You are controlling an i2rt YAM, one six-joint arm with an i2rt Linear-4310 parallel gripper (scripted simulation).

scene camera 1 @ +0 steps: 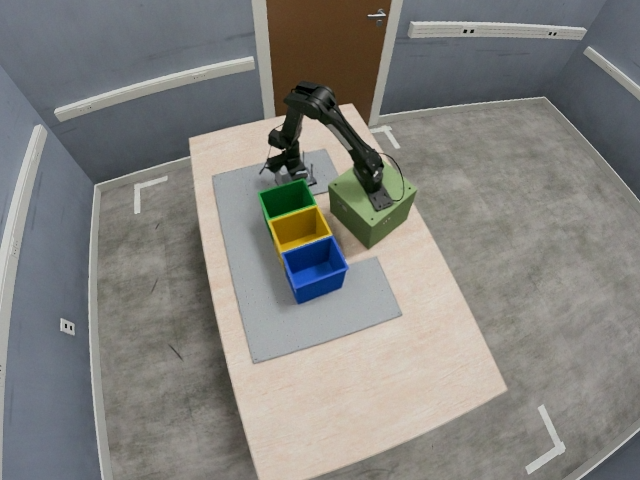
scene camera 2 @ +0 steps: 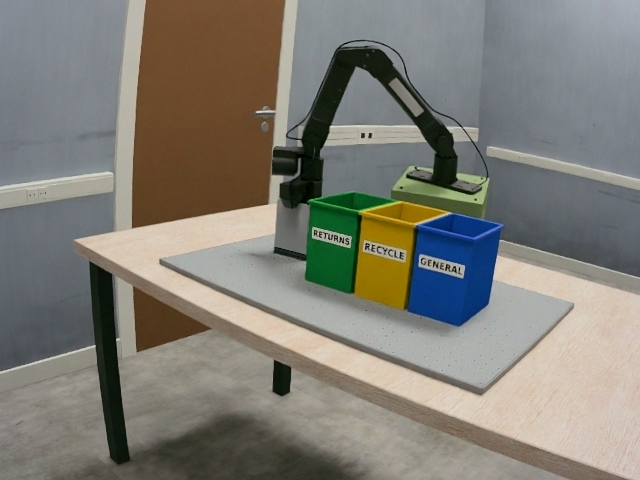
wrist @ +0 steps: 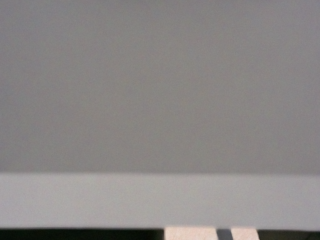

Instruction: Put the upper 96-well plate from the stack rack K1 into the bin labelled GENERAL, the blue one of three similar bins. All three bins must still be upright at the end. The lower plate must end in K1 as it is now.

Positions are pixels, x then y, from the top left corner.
Labels:
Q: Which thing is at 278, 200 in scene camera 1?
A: A green returns bin.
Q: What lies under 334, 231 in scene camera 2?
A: A green returns bin.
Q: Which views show the blue general bin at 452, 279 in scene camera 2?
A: Scene camera 1 and scene camera 2 only.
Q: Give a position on a yellow recycle bin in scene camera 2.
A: At 387, 246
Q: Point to a blue general bin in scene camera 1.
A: At 312, 262

